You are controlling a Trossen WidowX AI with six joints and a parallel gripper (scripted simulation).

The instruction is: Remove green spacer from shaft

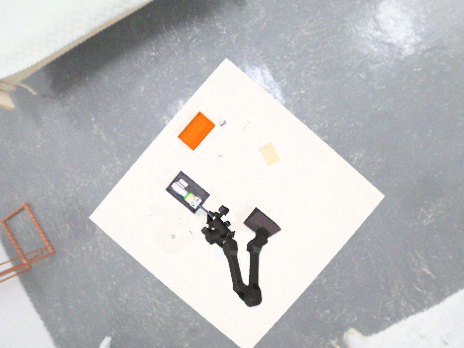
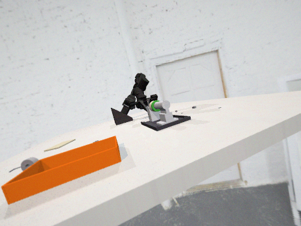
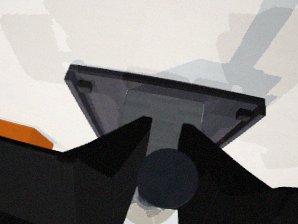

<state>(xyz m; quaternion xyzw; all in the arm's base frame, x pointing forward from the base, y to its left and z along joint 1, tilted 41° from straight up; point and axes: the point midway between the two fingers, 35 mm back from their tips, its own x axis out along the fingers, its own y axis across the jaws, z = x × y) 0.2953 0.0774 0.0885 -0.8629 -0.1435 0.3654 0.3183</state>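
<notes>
Now: gripper tip 60 mm short of the dark grey shaft and 20 mm below it. Round my gripper tip: orange tray (360 mm ahead, 310 mm to the right, 50 mm below); then green spacer (150 mm ahead, 20 mm above); then tan card (490 mm to the right, 60 mm behind, 50 mm below).
</notes>
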